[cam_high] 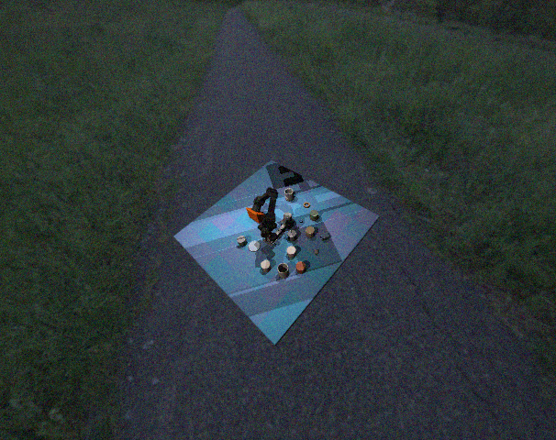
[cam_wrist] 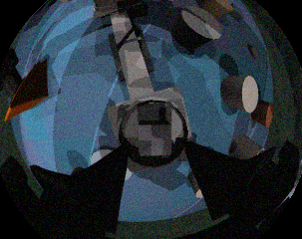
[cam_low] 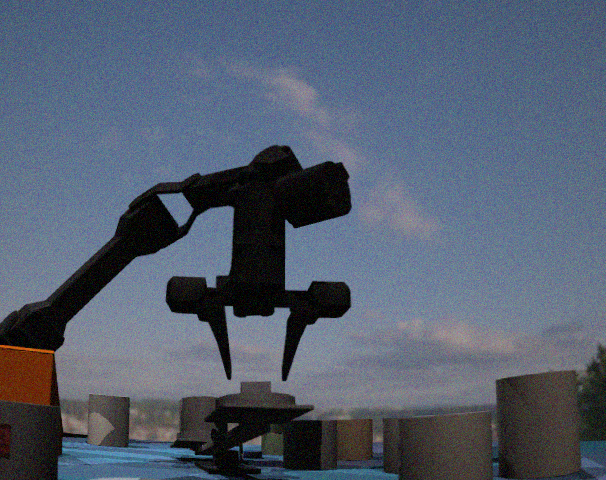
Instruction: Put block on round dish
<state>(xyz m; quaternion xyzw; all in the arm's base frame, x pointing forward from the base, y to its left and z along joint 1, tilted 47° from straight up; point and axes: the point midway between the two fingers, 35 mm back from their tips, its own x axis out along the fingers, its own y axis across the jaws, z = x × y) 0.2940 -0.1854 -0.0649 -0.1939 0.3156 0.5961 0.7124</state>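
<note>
My gripper tip is now 2 cm above the block. The rest, counted from my gripper tip: balance beam 13 cm to the left, 8 cm below; then round dish 11 cm behind, 10 cm below, 9 cm to the right; then balance 13 cm to the left, 7 cm below.
</note>
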